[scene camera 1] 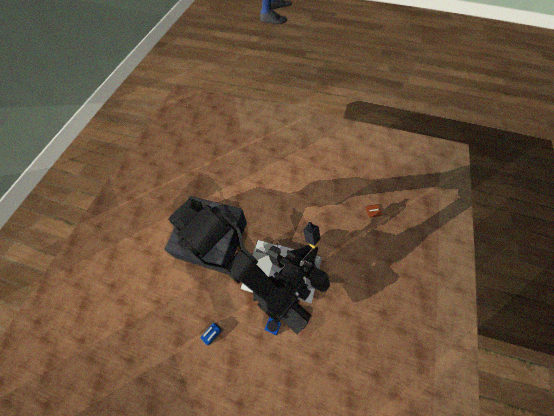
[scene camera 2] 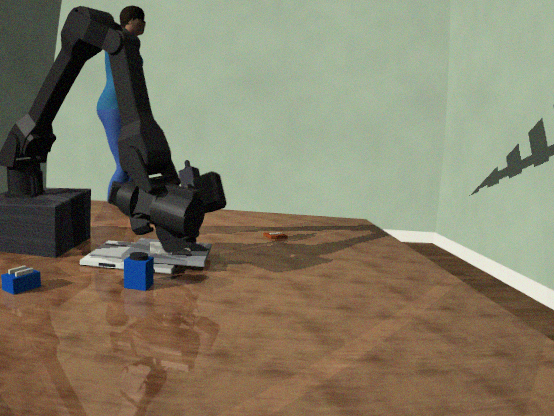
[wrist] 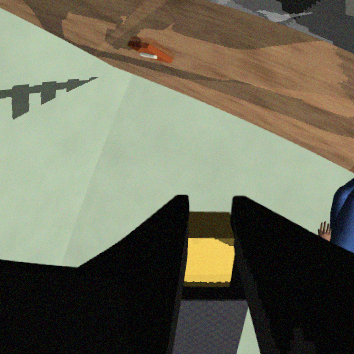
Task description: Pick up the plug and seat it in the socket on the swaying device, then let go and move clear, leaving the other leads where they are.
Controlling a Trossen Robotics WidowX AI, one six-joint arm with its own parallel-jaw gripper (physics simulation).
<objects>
My gripper carries a plug, clear of everything else.
</objects>
